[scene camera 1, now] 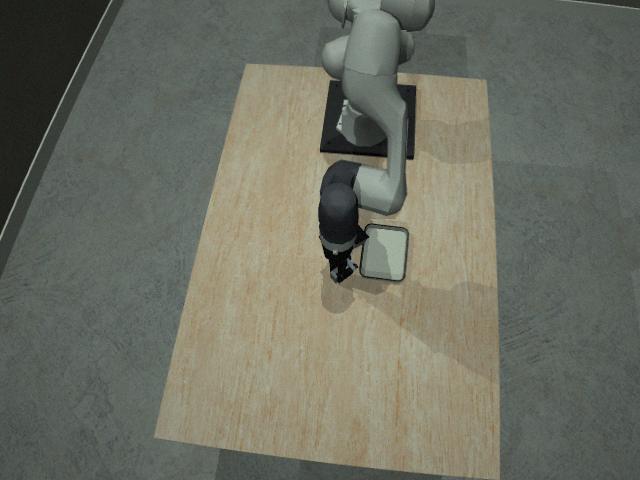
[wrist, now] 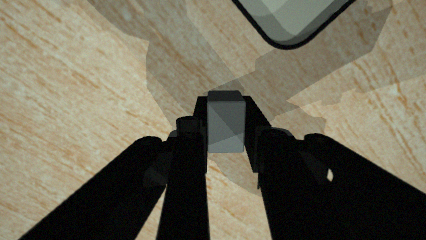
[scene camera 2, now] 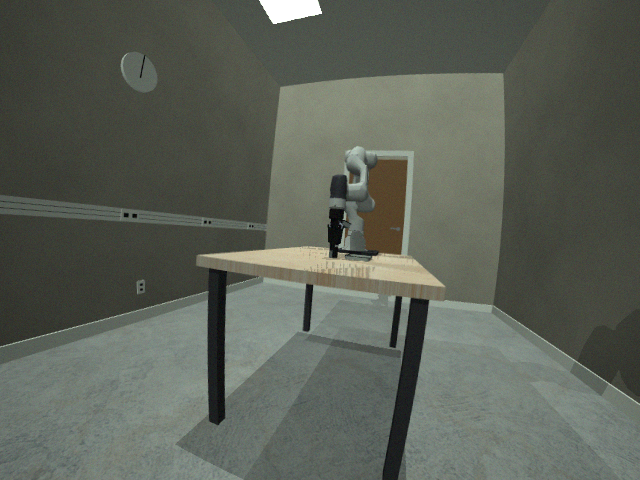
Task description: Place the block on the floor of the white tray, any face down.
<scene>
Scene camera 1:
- white tray: 384,254
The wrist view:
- my gripper: 223,112
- small grey block: 226,110
</scene>
